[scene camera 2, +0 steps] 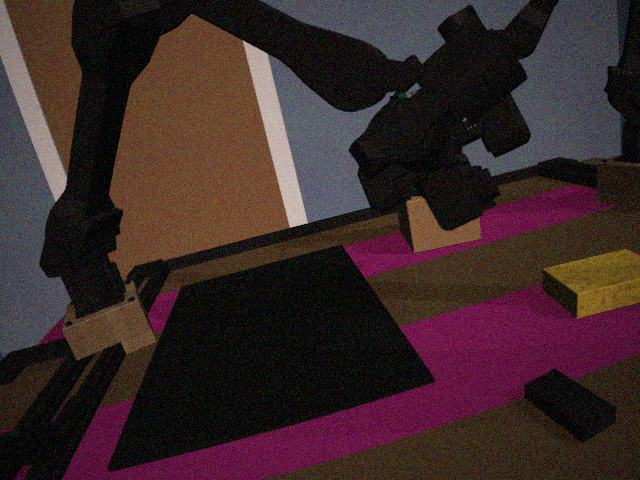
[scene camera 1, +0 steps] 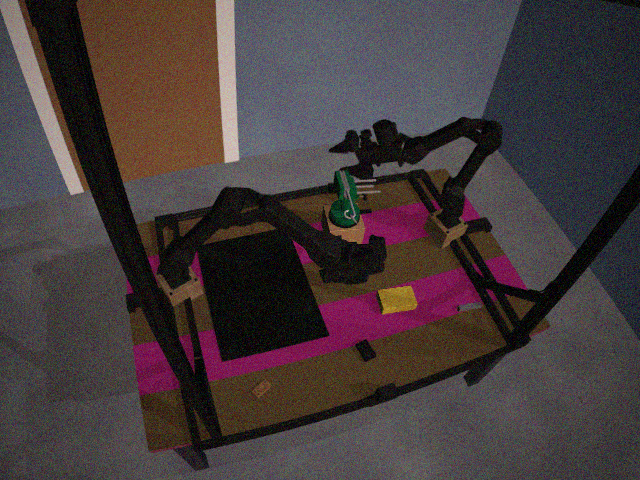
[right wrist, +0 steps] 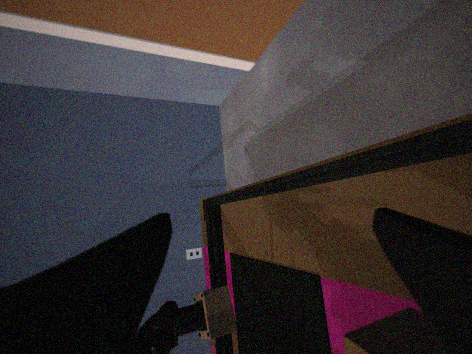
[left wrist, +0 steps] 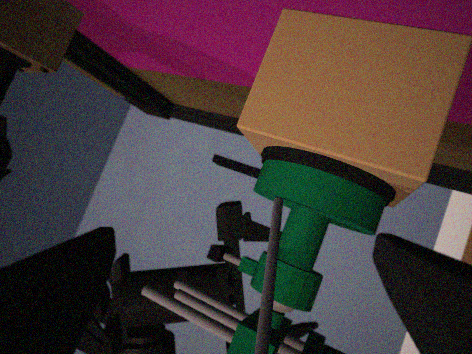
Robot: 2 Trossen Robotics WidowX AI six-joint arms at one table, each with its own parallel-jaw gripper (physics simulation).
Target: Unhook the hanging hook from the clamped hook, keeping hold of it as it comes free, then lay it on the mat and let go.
same spot on black mat: (scene camera 1: 259,297) = (scene camera 2: 264,330)
